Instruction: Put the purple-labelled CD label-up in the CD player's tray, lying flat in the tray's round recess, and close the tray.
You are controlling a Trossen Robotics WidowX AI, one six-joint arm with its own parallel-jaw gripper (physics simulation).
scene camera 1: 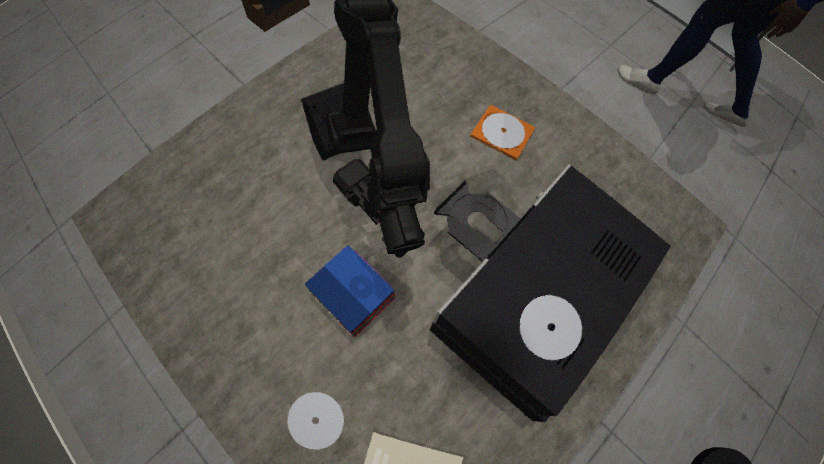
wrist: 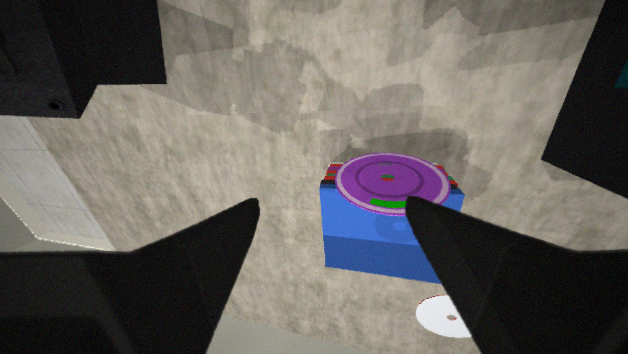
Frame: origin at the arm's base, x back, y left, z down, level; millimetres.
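Where they show: gripper, between the fingertips: (scene camera 1: 371,221) (wrist: 331,204); arm's base, origin of its link: (scene camera 1: 340,119).
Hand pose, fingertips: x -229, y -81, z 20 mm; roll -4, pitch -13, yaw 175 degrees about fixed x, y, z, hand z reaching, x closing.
Observation:
Things, the pixels of their top centre, and the offset from my fingertips. "spot": a spot on its surface instead.
- purple-labelled CD, centre of its top: (wrist: 393,206) dx -47, dy -36, dz +67 mm
- blue-topped stack, centre of its top: (wrist: 381,237) (scene camera 1: 348,287) dx -53, dy -102, dz +102 mm
- orange case, a spot on its surface: (scene camera 1: 518,151) spot: dx +6, dy +469, dz +175 mm
- cream item, a spot on its surface: (scene camera 1: 412,452) spot: dx -399, dy -198, dz +161 mm
The purple-labelled CD (wrist: 392,182) shows its label and a green mark in the wrist view, overlapping the layered side of the blue-topped stack (scene camera 1: 345,288) (wrist: 370,215). How it is held up there is unclear. The CD does not show in scene camera 1. The CD player (scene camera 1: 576,242) is black, with its grey tray (scene camera 1: 459,221) out. No disc shows in the tray's recess. My gripper (wrist: 331,204) is open and empty. In the wrist view its right fingertip overlaps the lower edge of the CD; the distance between them is unclear. Its fingers are hard to make out in scene camera 1.
A white disc (scene camera 1: 536,328) lies on top of the player. Another white disc (scene camera 1: 315,435) (wrist: 435,320) lies beyond the stack. An orange case (scene camera 1: 518,151) with a white disc is near the tray. A cream item (scene camera 1: 412,452) lies at the bottom edge.

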